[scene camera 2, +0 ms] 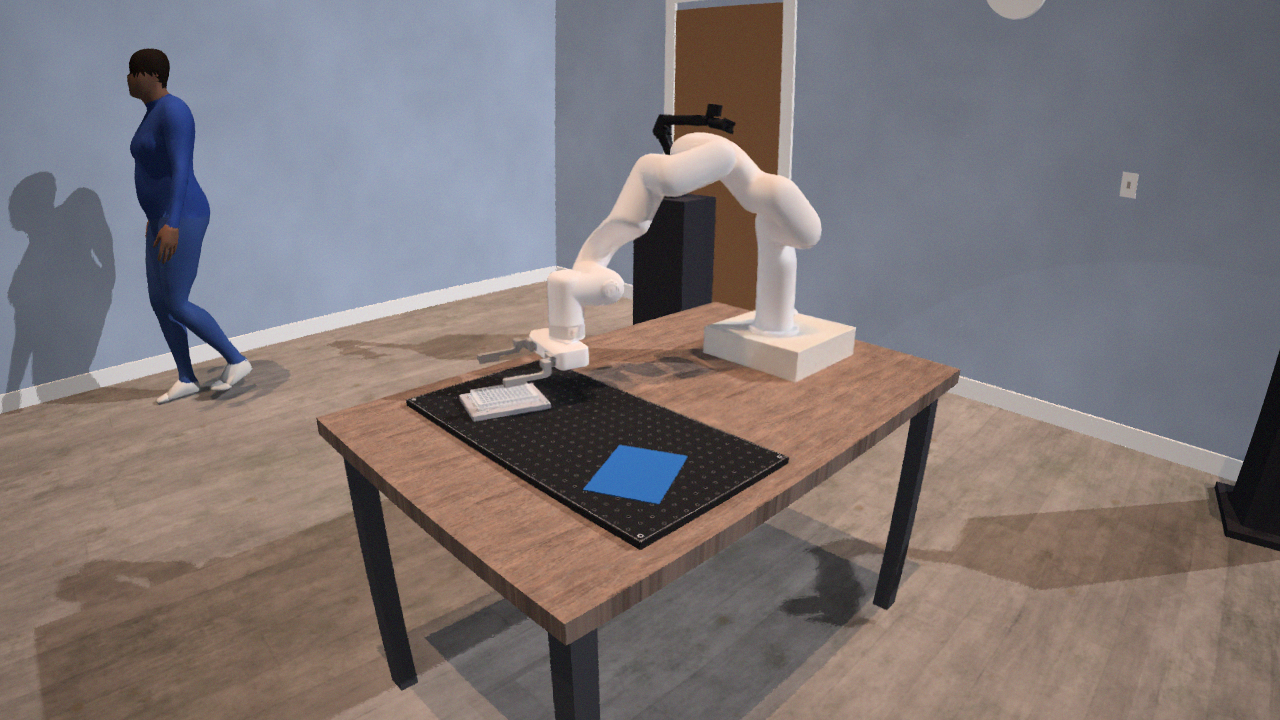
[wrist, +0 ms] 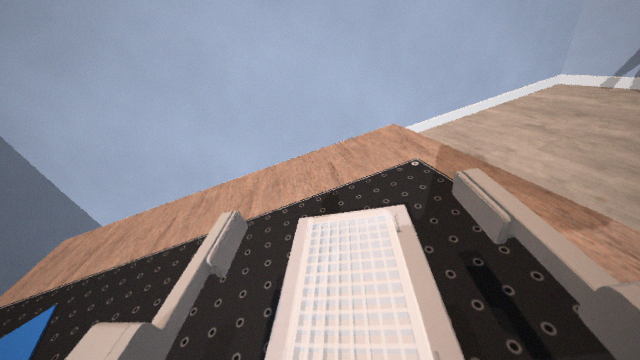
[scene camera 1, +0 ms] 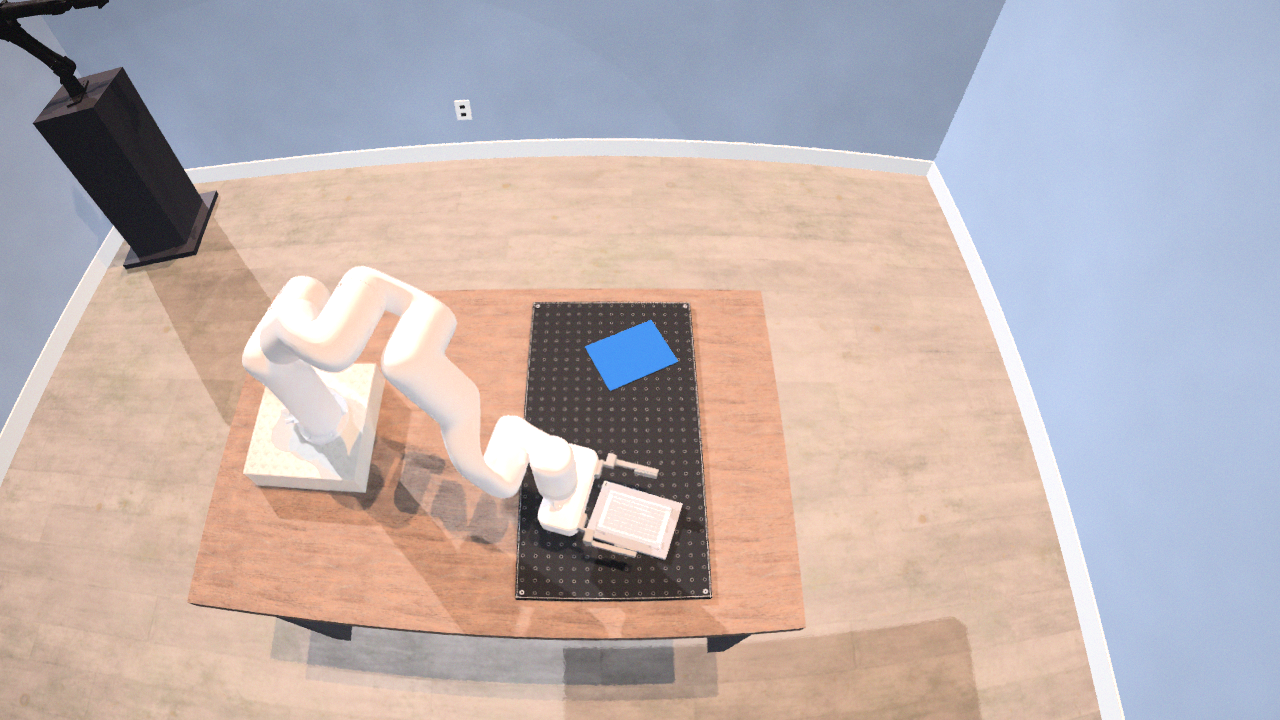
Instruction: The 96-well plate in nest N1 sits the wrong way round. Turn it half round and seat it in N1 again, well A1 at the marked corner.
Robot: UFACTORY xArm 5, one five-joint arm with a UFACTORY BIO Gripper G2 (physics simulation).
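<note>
The white 96-well plate (scene camera 1: 633,516) (scene camera 2: 505,395) (wrist: 356,295) lies flat in the pale nest (scene camera 1: 673,530) (scene camera 2: 512,411) (wrist: 429,300). Its near end is cut off by the lower edge of the wrist view, and no A1 mark can be made out in any view. My gripper (scene camera 1: 645,512) (scene camera 2: 493,369) (wrist: 355,225) is open and empty. Its fingers reach out nearly level, low over the board, one toward each long side of the plate. In the wrist view both fingers stand apart from the nest, with a wider gap to the plate on the left.
The nest stands on a black perforated board (scene camera 1: 617,420) (scene camera 2: 716,456) on the wooden table (scene camera 1: 742,402) (scene camera 2: 429,465). A blue sheet (scene camera 1: 631,354) (scene camera 2: 636,473) (wrist: 25,332) lies toward the board's other end. A person in blue (scene camera 2: 170,197) is on the floor beyond the table.
</note>
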